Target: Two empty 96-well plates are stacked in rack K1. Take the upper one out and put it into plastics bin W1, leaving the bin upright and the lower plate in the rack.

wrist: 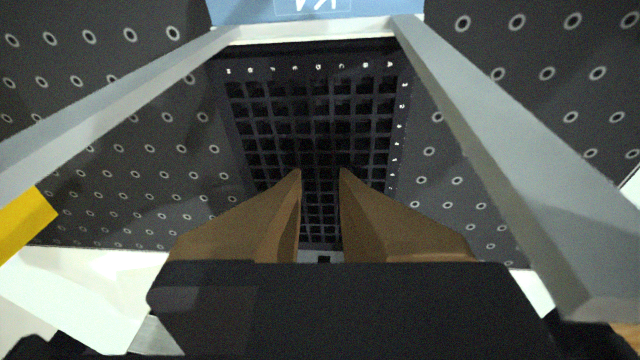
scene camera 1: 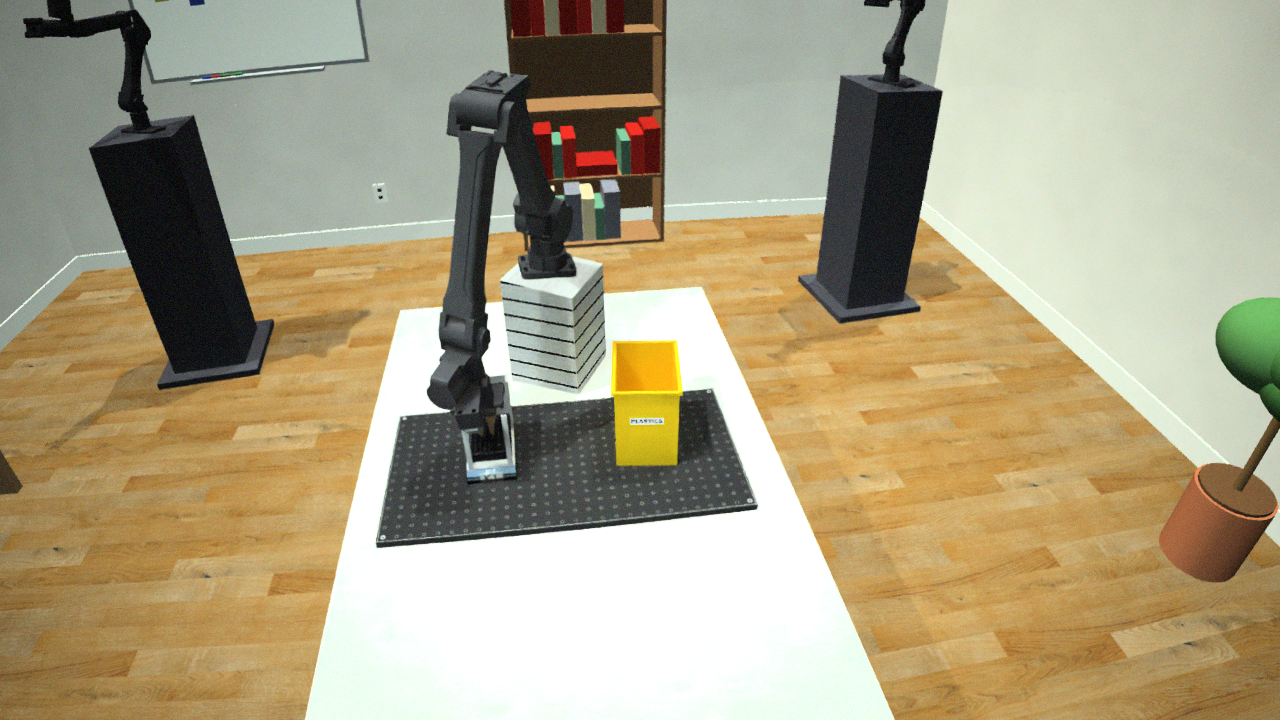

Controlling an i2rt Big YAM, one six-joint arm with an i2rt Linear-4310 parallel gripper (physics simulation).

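Rack K1 [scene camera 1: 491, 474] [wrist: 492, 115] stands upright at the left of the pegboard, with pale uprights and a blue label. A black 96-well plate [scene camera 1: 487, 450] [wrist: 305, 145] lies in it, wells up; the plate under it cannot be made out. My gripper [scene camera 1: 489, 436] [wrist: 320, 179] points down between the rack's uprights, over the plate. Its brown fingers are nearly together, with a narrow gap and nothing between them. Whether the tips touch the plate cannot be told. The yellow plastics bin W1 [scene camera 1: 646, 447] [wrist: 22, 225] stands upright to the right of the rack in the scene view.
The black perforated board [scene camera 1: 563, 501] [wrist: 165, 150] lies on the white table [scene camera 1: 572, 617] under rack and bin. A striped white block [scene camera 1: 541, 331] carries the arm's base behind the board. The bin's tall walls rise beside the rack, some distance away.
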